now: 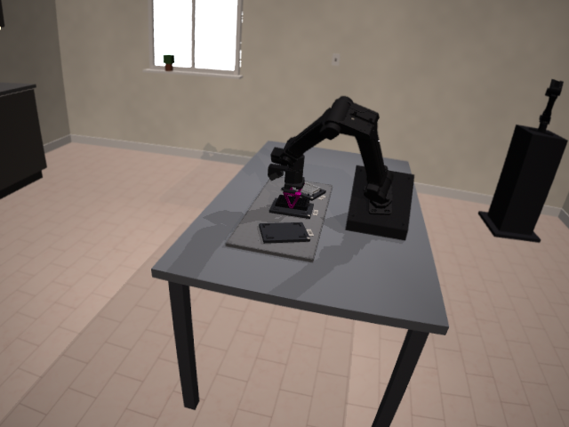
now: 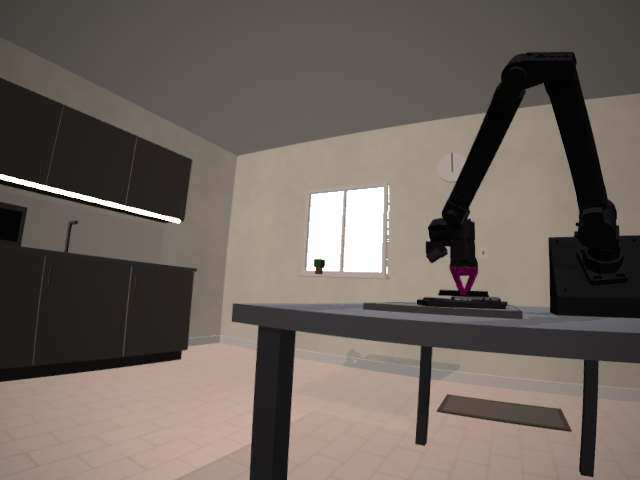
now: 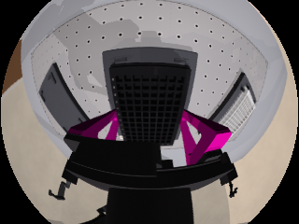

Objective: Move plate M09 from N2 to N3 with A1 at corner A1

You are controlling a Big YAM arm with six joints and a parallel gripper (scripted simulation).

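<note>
Now: the black 96-well plate right at my hand. The rest, counted from my hand: clear plate (19 cm to the right, 3 cm behind, 2 cm below); dark nest (3 cm below).
</note>
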